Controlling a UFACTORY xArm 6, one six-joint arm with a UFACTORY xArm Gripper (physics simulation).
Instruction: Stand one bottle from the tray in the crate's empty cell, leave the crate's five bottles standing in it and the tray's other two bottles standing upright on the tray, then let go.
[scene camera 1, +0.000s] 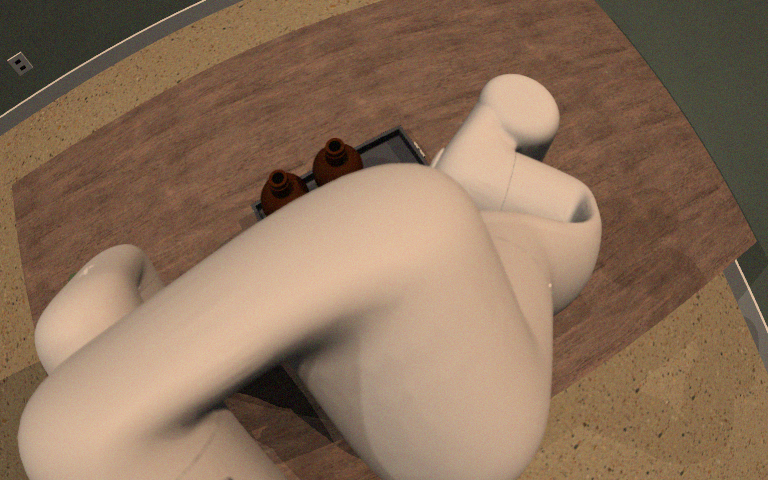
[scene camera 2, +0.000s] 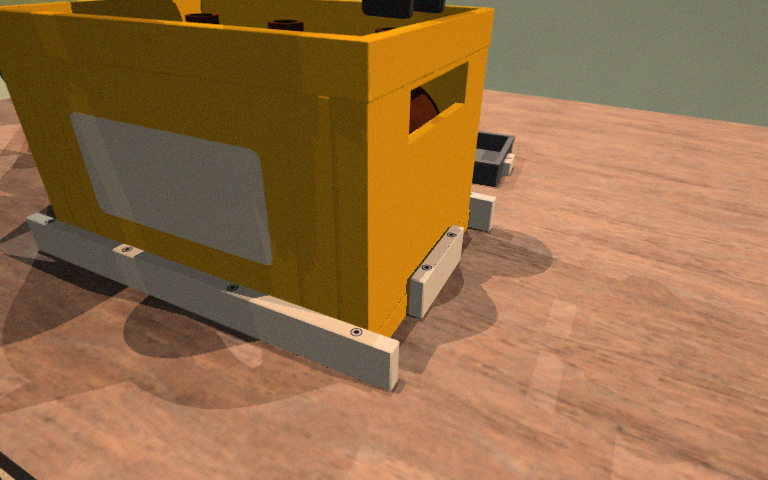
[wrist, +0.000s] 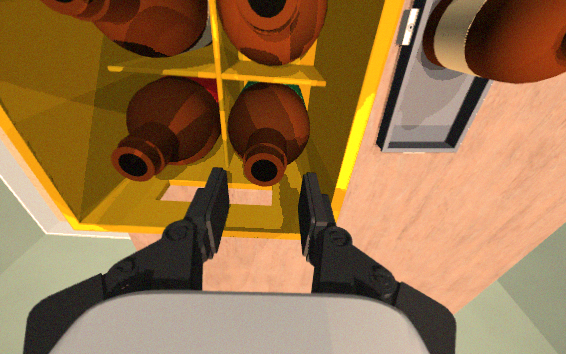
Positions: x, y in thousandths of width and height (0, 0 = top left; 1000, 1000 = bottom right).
Labels:
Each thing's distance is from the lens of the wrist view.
my gripper (wrist: 467, 532): 14 cm
green-labelled bottle (wrist: 474, 357): 16 cm
red-labelled bottle (wrist: 310, 340): 18 cm

